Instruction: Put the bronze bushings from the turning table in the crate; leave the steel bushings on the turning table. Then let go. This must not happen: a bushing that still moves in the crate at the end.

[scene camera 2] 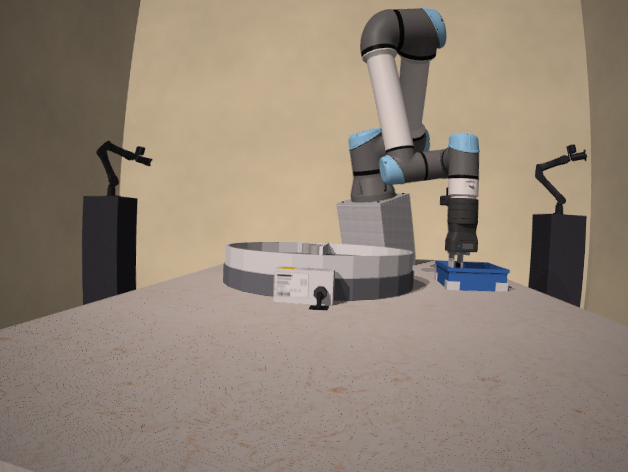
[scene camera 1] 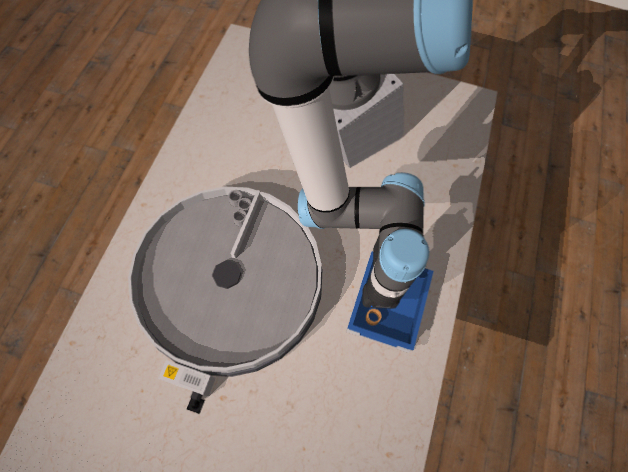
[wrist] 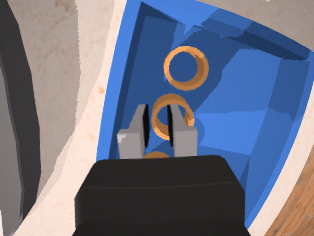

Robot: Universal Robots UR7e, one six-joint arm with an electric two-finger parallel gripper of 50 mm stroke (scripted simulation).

same spot on blue crate: [wrist: 247, 110] = [scene camera 1: 409, 298]
